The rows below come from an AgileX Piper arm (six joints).
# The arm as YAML. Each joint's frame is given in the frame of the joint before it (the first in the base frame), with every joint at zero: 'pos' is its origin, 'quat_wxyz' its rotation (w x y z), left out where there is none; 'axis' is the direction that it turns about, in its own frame. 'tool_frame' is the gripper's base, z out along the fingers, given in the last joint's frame.
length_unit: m
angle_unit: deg
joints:
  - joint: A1
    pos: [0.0, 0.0, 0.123]
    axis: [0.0, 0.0, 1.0]
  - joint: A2
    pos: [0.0, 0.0, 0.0]
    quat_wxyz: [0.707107, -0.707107, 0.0, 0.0]
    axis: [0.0, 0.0, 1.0]
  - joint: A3
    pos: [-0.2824, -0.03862, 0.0]
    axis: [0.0, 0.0, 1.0]
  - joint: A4
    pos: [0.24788, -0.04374, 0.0]
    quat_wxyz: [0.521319, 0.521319, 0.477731, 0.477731]
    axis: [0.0, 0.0, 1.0]
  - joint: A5
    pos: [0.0, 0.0, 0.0]
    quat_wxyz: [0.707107, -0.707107, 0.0, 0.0]
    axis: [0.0, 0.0, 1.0]
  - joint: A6
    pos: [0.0, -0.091, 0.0]
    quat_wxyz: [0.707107, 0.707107, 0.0, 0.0]
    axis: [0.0, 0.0, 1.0]
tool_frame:
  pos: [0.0, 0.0, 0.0]
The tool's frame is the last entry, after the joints.
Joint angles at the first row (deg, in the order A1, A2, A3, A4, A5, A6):
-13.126 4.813 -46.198 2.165 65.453 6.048
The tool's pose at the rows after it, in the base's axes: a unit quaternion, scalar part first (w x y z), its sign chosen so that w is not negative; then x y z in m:
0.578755, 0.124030, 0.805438, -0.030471, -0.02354, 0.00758, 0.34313
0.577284, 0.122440, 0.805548, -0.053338, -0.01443, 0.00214, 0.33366
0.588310, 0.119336, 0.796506, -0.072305, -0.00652, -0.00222, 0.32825
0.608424, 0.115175, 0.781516, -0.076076, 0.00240, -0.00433, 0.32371
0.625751, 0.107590, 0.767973, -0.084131, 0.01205, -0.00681, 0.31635
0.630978, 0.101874, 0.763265, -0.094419, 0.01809, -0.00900, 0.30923
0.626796, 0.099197, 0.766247, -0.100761, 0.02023, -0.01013, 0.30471
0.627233, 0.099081, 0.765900, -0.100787, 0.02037, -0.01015, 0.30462
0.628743, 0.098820, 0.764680, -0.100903, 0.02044, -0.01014, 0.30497
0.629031, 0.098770, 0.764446, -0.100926, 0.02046, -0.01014, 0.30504
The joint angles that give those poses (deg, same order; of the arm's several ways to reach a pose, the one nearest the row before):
-13.126 4.814 -43.065 1.447 62.421 4.625
-13.126 4.813 -39.911 -0.874 59.233 4.072
-13.125 4.813 -37.329 -2.806 54.856 3.845
-13.123 4.814 -34.600 -3.056 49.198 3.847
-13.127 4.814 -31.276 -3.584 43.221 3.439
-13.128 4.813 -28.865 -4.578 39.866 3.164
-13.123 4.815 -27.830 -5.245 39.332 2.963
-13.122 4.814 -27.778 -5.246 39.216 2.963
-13.123 4.813 -27.779 -5.245 38.993 2.963
-13.122 4.815 -27.779 -5.246 38.948 2.963

